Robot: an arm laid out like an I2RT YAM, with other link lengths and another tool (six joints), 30 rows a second.
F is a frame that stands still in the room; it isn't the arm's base.
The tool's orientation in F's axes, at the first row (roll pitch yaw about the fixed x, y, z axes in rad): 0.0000, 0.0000, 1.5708
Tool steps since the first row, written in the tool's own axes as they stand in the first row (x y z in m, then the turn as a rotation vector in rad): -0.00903, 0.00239, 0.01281, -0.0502, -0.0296, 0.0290; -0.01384, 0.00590, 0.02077, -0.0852, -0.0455, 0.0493; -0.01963, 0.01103, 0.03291, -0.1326, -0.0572, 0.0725; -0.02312, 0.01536, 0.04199, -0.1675, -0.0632, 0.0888; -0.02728, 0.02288, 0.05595, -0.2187, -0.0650, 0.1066
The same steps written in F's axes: -0.00239, -0.00903, 0.01281, 0.0296, -0.0502, 0.0290; -0.00590, -0.01384, 0.02077, 0.0455, -0.0852, 0.0493; -0.01103, -0.01963, 0.03291, 0.0572, -0.1326, 0.0725; -0.01536, -0.02312, 0.04199, 0.0632, -0.1675, 0.0888; -0.02288, -0.02728, 0.05595, 0.0650, -0.2187, 0.1066
